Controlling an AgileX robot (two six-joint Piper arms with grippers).
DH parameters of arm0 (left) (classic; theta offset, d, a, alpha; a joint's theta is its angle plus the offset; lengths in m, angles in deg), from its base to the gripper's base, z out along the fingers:
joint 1: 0 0.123 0 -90
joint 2: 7.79 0 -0.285 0
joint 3: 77.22 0 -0.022 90
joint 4: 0 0.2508 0 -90
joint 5: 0 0 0.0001 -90
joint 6: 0 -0.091 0 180
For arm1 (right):
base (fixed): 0 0 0 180
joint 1: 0 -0.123 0 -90
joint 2: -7.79 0 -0.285 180
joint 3: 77.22 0 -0.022 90
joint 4: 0 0.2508 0 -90
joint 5: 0 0 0.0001 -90
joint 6: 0 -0.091 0 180
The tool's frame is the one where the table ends.
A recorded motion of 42 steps. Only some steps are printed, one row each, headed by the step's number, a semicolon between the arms.
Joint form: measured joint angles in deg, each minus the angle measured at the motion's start. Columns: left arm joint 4, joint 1, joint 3, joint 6, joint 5, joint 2; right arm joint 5, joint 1, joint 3, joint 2, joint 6, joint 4.
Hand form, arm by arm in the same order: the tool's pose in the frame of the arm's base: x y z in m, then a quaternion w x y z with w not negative. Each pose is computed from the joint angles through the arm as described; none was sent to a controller.
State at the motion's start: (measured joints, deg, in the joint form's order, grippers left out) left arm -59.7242 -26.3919 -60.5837 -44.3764 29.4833 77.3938; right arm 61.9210 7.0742 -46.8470 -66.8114 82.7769 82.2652
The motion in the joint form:
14: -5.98 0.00 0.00 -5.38 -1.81 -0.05; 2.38 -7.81 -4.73 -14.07 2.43 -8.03
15: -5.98 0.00 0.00 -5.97 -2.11 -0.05; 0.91 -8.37 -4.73 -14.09 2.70 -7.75
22: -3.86 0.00 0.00 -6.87 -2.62 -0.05; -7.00 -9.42 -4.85 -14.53 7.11 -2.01
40: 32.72 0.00 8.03 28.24 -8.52 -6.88; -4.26 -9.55 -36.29 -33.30 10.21 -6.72
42: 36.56 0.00 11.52 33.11 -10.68 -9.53; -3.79 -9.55 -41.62 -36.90 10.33 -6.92
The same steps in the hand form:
14: 0.2526 -0.1684 0.3439 0.43896 0.21116 0.79954 -0.35136; 0.2567 0.0823 0.2882 0.37474 -0.35684 0.75729 0.39843
15: 0.2530 -0.1682 0.3440 0.44253 0.21380 0.79841 -0.34784; 0.2581 0.0839 0.2878 0.38011 -0.35541 0.75893 0.39144
22: 0.2537 -0.1671 0.3429 0.44974 0.23056 0.79764 -0.32916; 0.2718 0.0846 0.2901 0.43679 -0.32633 0.75916 0.35553
40: 0.2333 -0.1323 0.3198 0.43942 0.16851 0.85540 -0.21634; 0.3775 0.0909 0.3348 0.50123 -0.42032 0.69428 0.30013
42: 0.2236 -0.1239 0.3138 0.44677 0.14896 0.85713 -0.20863; 0.3953 0.0920 0.3374 0.50986 -0.42832 0.68502 0.29553

